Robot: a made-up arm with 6 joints.
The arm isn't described. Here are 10 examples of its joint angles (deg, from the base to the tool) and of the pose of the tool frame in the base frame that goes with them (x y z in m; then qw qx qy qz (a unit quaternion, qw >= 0)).
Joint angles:
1: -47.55 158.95 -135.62 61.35 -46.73 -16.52
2: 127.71 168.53 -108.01 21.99 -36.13 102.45
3: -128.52 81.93 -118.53 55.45 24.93 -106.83
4: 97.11 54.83 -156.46 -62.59 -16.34 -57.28
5: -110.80 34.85 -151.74 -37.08 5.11 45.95
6: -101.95 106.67 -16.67 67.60 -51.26 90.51
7: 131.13 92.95 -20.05 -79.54 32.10 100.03
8: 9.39 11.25 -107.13 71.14 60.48 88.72
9: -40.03 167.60 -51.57 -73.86 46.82 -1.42
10: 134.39 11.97 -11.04 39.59 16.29 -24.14
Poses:
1: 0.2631 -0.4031 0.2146 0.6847 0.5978 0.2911 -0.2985
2: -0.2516 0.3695 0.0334 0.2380 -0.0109 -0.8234 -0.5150
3: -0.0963 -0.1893 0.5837 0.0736 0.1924 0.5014 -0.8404
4: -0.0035 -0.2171 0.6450 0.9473 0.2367 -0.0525 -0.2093
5: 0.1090 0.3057 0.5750 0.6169 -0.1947 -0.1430 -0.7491
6: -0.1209 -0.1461 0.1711 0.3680 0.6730 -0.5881 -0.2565
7: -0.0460 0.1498 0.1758 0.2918 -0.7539 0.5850 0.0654
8: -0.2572 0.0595 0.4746 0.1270 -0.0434 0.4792 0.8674
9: 0.0521 -0.1556 -0.0176 0.4647 0.3335 -0.8196 -0.0325
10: -0.0505 0.0202 0.2686 0.1097 -0.6835 0.3264 0.6436
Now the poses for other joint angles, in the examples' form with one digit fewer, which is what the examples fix.
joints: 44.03 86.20 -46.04 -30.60 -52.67 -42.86
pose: 0.153 0.216 0.366 0.778 -0.584 0.233 0.003
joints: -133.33 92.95 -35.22 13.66 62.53 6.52
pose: -0.049 -0.090 0.191 0.016 -0.936 -0.261 -0.235
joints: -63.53 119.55 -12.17 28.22 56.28 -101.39
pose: 0.053 0.002 0.169 0.019 -0.046 0.831 0.554
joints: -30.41 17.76 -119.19 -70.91 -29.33 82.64
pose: -0.247 0.210 0.526 0.928 -0.300 -0.120 -0.187
